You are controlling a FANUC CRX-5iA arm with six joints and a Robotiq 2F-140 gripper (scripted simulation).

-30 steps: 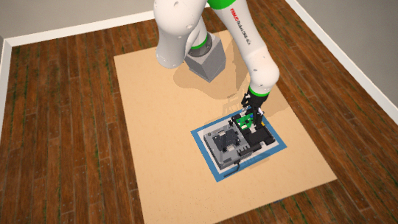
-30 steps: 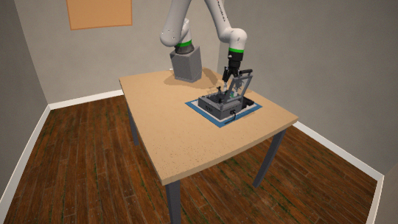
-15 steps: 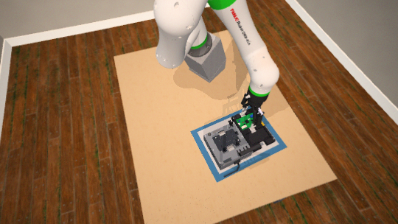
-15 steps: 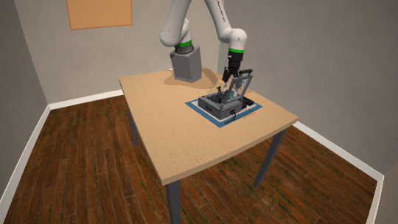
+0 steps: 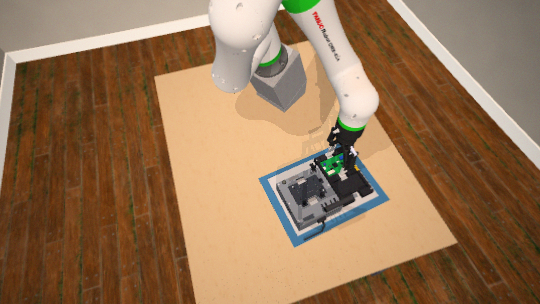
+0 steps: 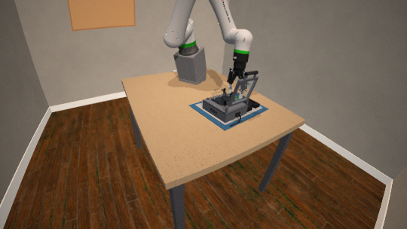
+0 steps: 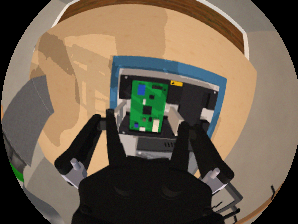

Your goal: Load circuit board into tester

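The circuit board lies 40 mm below my hand. The rest, counted from my hand: tester lid: 220 mm ahead, 120 mm to the right, 130 mm above; tester: 120 mm ahead, 110 mm to the right, 60 mm above.
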